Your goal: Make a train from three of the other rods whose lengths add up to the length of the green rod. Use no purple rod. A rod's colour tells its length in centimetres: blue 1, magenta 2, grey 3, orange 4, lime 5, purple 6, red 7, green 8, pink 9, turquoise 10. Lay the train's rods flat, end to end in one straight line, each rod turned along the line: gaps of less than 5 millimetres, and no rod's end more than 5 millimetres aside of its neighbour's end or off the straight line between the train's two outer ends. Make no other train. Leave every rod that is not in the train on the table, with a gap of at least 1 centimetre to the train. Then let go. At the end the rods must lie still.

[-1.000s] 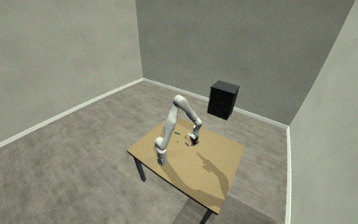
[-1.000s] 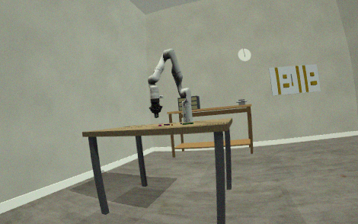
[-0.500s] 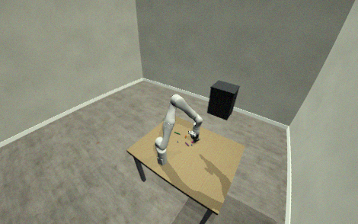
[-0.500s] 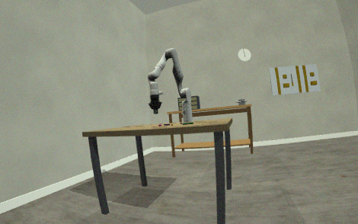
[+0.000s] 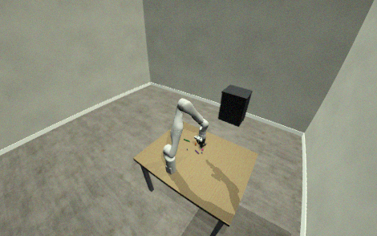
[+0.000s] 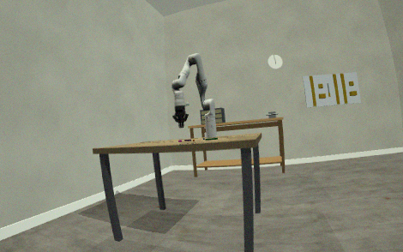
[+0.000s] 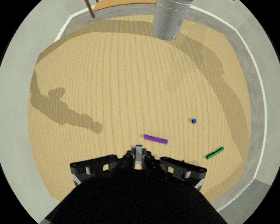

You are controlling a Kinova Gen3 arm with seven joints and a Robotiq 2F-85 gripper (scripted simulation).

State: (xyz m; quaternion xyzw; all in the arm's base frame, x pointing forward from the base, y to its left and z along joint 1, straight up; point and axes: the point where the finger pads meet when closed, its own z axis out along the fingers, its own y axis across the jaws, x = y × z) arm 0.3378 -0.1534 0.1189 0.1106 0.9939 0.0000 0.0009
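Right now my hand is 11 cm above the purple rod and 4 cm to the right of it. From my hand the other things lie so: grey rod (1 cm below); orange rod (11 cm to the left, 11 cm below, 11 cm ahead); magenta rod (11 cm below, 6 cm ahead).
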